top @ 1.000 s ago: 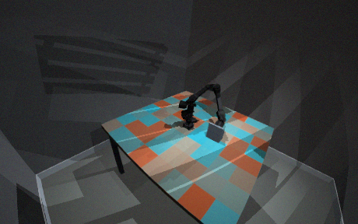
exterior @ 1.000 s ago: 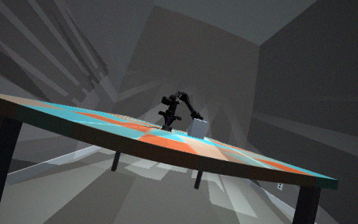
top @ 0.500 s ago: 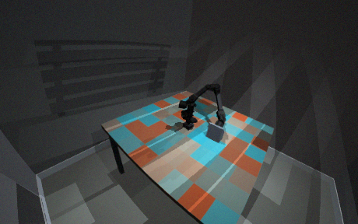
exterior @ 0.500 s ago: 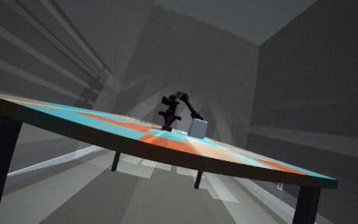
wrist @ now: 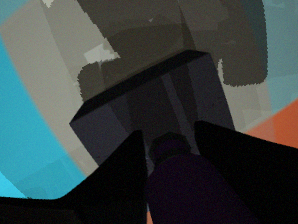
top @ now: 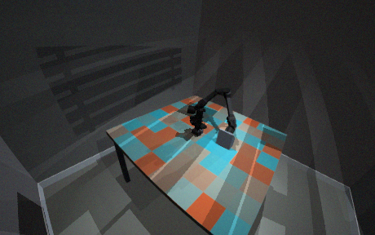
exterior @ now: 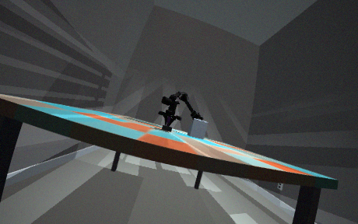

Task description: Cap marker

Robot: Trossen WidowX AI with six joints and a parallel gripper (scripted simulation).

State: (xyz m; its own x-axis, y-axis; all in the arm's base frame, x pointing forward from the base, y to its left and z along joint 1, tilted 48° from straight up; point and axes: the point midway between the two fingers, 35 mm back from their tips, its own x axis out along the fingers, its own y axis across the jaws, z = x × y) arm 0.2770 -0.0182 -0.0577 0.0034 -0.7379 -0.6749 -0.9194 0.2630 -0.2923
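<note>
The purple marker cap is 5 cm above my gripper tip and 1 cm to the right of it.
</note>
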